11 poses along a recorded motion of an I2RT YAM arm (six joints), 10 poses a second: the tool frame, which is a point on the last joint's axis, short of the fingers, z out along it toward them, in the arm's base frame.
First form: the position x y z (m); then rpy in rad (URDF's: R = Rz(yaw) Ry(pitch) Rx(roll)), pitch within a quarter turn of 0, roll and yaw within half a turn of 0.
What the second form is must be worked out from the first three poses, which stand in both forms.
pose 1, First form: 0.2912, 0.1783, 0.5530, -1.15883, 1.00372, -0.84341
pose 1, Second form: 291.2, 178.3, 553.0, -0.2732, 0.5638, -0.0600, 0.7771
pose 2, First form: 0.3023, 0.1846, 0.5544, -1.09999, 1.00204, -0.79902
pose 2, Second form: 302.3, 184.6, 554.4, -0.2631, 0.5556, -0.0596, 0.7865
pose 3, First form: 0.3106, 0.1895, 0.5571, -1.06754, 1.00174, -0.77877
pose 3, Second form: 310.6, 189.5, 557.1, -0.2559, 0.5519, -0.0606, 0.7914
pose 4, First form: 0.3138, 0.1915, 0.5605, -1.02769, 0.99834, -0.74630
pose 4, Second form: 313.8, 191.5, 560.5, -0.2499, 0.5455, -0.0596, 0.7978
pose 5, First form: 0.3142, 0.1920, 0.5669, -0.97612, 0.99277, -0.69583
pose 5, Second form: 314.2, 192.0, 566.9, -0.2442, 0.5360, -0.0548, 0.8063
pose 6, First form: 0.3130, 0.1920, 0.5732, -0.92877, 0.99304, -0.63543
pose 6, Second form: 313.0, 192.0, 573.2, -0.2410, 0.5276, -0.0429, 0.8134
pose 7, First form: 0.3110, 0.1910, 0.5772, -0.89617, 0.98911, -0.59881
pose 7, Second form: 311.0, 191.0, 577.2, -0.2382, 0.5212, -0.0375, 0.8186
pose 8, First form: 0.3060, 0.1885, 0.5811, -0.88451, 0.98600, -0.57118
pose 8, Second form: 306.0, 188.5, 581.1, -0.2412, 0.5166, -0.0300, 0.8210
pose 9, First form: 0.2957, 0.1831, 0.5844, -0.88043, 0.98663, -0.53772
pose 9, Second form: 295.7, 183.1, 584.4, -0.2480, 0.5127, -0.0171, 0.8218
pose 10, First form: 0.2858, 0.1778, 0.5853, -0.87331, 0.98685, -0.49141
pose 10, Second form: 285.8, 177.8, 585.3, -0.2569, 0.5069, 0.0002, 0.8228
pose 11, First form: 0.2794, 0.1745, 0.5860, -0.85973, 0.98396, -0.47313
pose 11, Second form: 279.4, 174.5, 586.0, -0.2565, 0.5035, 0.0036, 0.8250
